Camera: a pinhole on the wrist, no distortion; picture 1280 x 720 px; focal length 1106.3 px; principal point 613.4 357.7 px. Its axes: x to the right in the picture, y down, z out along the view. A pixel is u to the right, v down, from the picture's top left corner.
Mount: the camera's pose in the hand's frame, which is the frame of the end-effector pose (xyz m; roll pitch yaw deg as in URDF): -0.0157 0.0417 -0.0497 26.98 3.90 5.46
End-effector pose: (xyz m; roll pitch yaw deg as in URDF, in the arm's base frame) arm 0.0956 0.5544 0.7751 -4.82 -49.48 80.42
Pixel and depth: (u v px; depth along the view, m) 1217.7 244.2 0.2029
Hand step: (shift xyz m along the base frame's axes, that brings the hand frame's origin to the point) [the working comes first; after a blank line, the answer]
In the camera's frame: 0.1108 -0.0208 0.2029

0.0440 -0.0217 0.1653
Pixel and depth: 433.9 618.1 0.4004
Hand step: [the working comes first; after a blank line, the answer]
In the camera's frame: -0.0650 0.0942 0.4004

-0.0211 -0.3006 0.1987
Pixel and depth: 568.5 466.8 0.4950
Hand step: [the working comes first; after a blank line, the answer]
In the camera's frame: -0.0201 0.0488 0.4950

0.0485 -0.3265 0.2853
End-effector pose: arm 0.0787 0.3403 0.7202 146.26 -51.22 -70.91
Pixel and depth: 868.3 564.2 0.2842
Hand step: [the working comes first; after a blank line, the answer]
In the camera's frame: 0.0655 0.0530 0.2842

-0.0248 -0.2260 -0.0677
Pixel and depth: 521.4 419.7 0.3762
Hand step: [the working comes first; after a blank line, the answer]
In the camera's frame: -0.0313 0.0211 0.3762

0.0076 -0.2453 -0.1997
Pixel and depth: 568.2 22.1 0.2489
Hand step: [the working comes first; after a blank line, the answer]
In the camera's frame: -0.0102 -0.0755 0.2489

0.0851 -0.1310 -0.1166
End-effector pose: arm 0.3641 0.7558 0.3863 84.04 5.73 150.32
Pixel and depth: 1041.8 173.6 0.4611
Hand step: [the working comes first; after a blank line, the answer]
In the camera's frame: 0.1786 -0.0767 0.4611

-0.0034 0.3864 -0.2019
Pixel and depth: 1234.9 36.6 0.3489
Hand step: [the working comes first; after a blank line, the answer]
In the camera's frame: 0.1960 -0.1013 0.3489

-0.0678 0.2913 -0.1847
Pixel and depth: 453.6 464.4 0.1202
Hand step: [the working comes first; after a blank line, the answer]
In the camera's frame: -0.0174 0.0116 0.1202

0.0495 0.0450 0.0055
